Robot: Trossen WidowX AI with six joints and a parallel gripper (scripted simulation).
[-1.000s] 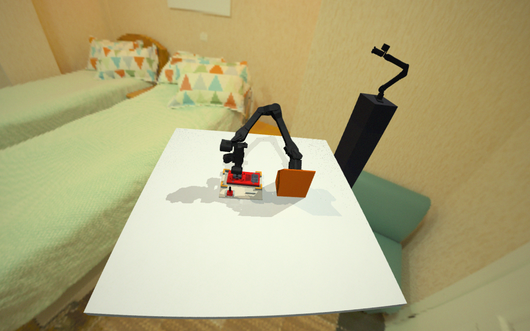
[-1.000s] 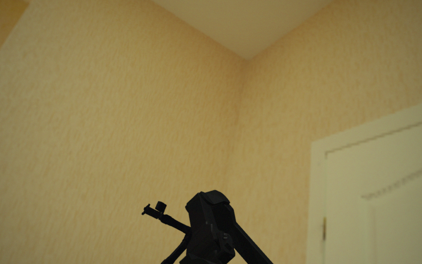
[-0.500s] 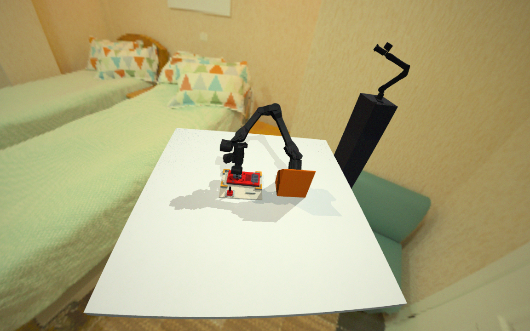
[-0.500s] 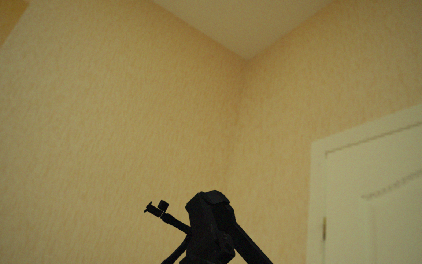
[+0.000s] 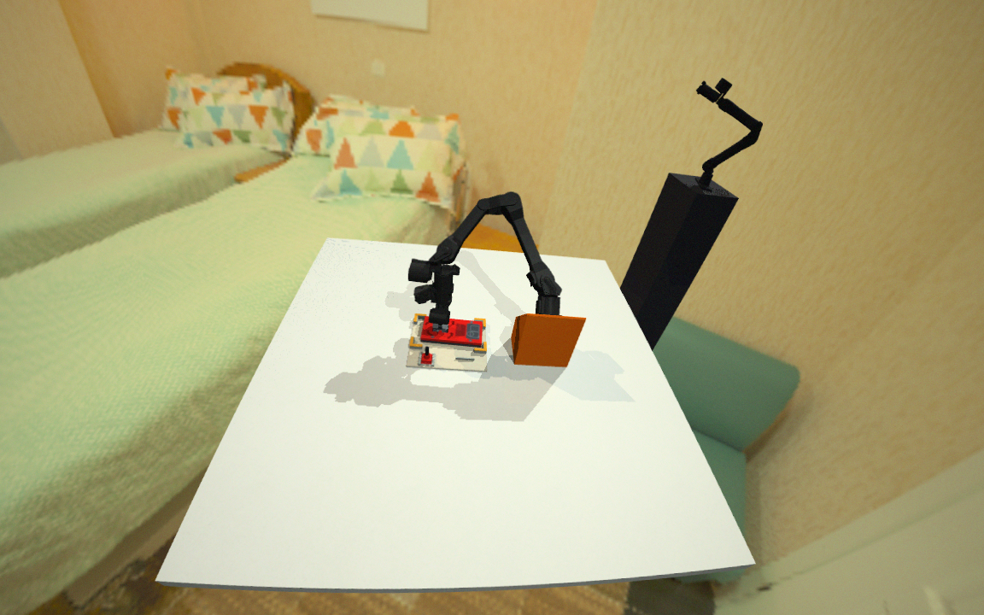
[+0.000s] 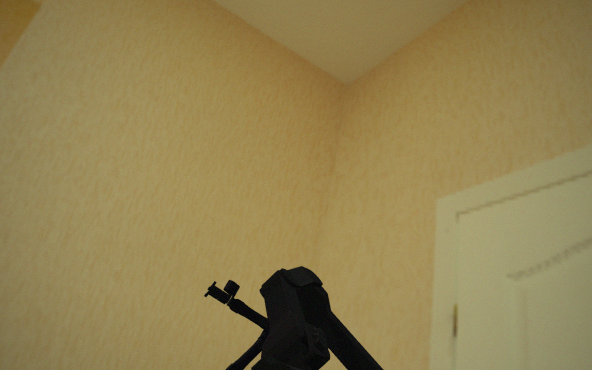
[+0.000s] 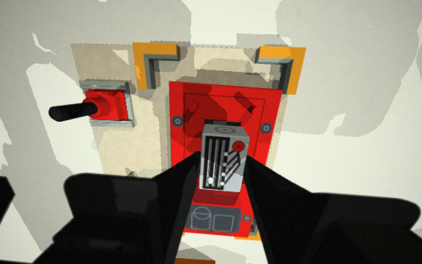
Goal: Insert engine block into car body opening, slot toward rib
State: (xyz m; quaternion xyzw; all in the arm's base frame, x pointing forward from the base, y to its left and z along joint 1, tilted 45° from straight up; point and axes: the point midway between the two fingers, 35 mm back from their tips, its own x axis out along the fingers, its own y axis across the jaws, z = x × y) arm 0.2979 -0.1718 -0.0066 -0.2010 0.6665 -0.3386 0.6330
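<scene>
Now: gripper tip 1 cm above the engine block. The rest, counted from my gripper tip: beige base plate (4 cm below, 3 cm to the left, 2 cm behind).
</scene>
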